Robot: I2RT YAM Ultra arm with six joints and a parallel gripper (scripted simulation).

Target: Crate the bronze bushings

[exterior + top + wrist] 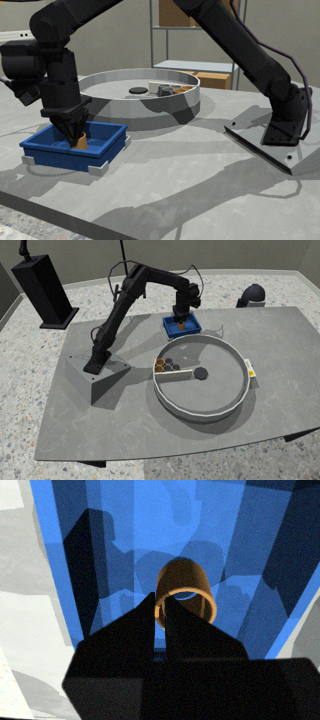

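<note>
The blue crate is 20 mm to the right of my hand, 20 mm below it and 10 mm ahead of it. Also, from my hand: turntable 350 mm to the right, 120 mm ahead, 10 mm above.
</note>
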